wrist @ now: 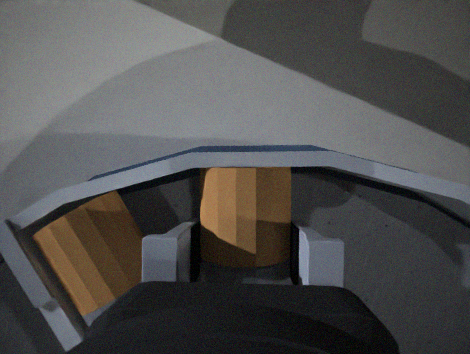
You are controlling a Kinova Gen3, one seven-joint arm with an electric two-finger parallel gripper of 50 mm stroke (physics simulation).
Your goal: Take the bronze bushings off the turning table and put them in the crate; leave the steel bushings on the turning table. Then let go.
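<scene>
A bronze bushing stands between the two fingers in the middle of the wrist view, inside the rim of the turning table. My gripper is shut on this bushing, one finger against each side. A second bronze bushing lies to the left of the left finger, tilted in the view and close to the rim and a divider. The lower part of the view is hidden by the dark gripper body. The crate does not show, and I see no steel bushing.
The table's pale raised rim curves across the view just beyond the bushings. A pale divider runs down at the left, beside the second bushing. Beyond the rim lies a light grey surface with shadows, and a darker area at the top right.
</scene>
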